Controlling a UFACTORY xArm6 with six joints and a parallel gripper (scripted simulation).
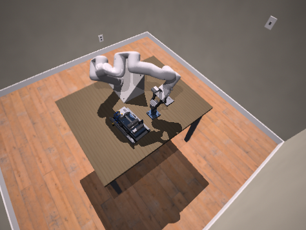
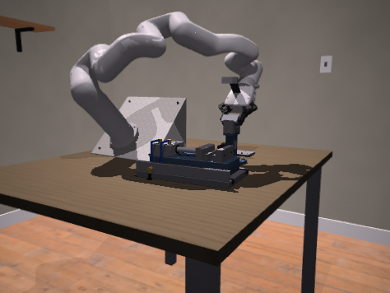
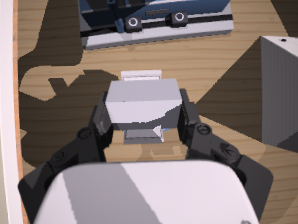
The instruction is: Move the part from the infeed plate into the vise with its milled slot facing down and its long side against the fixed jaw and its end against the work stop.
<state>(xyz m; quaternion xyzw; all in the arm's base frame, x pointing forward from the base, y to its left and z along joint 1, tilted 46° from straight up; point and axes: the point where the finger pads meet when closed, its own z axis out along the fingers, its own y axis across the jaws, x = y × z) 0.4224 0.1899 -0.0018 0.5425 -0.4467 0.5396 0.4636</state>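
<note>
The part lies 10 mm to the right of my hand and 10 mm below it. From my hand the other things lie so: moving jaw: 50 mm ahead, 230 mm to the right, 80 mm below; then cylinder rod: 240 mm to the right, 80 mm below; then work stop: 70 mm ahead, 170 mm to the right, 70 mm below.
</note>
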